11 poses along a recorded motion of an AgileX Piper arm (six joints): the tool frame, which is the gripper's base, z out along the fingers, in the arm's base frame.
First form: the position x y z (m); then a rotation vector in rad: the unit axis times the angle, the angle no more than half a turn.
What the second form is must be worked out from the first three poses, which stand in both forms.
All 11 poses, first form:
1: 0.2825 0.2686 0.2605 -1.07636 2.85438 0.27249
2: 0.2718 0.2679 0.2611 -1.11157 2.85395 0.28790
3: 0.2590 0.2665 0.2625 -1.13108 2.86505 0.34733
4: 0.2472 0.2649 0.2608 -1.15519 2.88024 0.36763
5: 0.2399 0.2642 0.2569 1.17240 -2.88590 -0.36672
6: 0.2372 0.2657 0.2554 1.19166 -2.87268 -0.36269
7: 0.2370 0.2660 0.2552 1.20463 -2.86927 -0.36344
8: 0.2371 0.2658 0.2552 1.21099 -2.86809 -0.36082
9: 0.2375 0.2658 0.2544 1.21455 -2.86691 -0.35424
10: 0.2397 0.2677 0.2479 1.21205 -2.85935 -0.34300
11: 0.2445 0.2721 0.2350 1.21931 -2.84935 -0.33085
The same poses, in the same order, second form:
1:
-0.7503 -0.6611 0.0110 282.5
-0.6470 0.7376 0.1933 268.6
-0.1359 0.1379 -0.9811 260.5
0 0 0 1

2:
-0.7370 -0.6758 -0.0070 271.8
-0.6636 0.7217 0.1970 267.9
-0.1281 0.1499 -0.9804 261.1
0 0 0 1

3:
-0.7329 -0.6789 -0.0431 259.0
-0.6695 0.7087 0.2223 266.5
-0.1204 0.1918 -0.9740 262.5
0 0 0 1

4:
-0.7266 -0.6833 -0.0716 247.2
-0.6794 0.6990 0.2230 264.9
-0.1023 0.2107 -0.9722 260.8
0 0 0 1

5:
-0.7205 -0.6873 -0.0921 239.9
-0.6885 0.6932 0.2132 264.2
-0.0827 0.2171 -0.9726 256.9
0 0 0 1

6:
-0.7103 -0.6971 -0.0978 237.2
-0.6995 0.6835 0.2086 265.7
-0.0786 0.2165 -0.9731 255.4
0 0 0 1

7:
-0.7043 -0.7032 -0.0970 237.0
-0.7052 0.6774 0.2092 266.0
-0.0814 0.2158 -0.9731 255.2
0 0 0 1

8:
-0.7014 -0.7063 -0.0958 237.1
-0.7080 0.6749 0.2078 265.8
-0.0821 0.2136 -0.9735 255.2
0 0 0 1

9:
-0.6995 -0.7083 -0.0949 237.5
-0.7101 0.6740 0.2038 265.8
-0.0804 0.2099 -0.9744 254.4
0 0 0 1

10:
-0.6989 -0.7081 -0.1008 239.7
-0.7118 0.6750 0.1943 267.7
-0.0695 0.2075 -0.9758 247.9
0 0 0 1

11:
-0.6937 -0.7125 -0.1056 244.5
-0.7177 0.6714 0.1844 272.1
-0.0605 0.2037 -0.9772 235.0
0 0 0 1

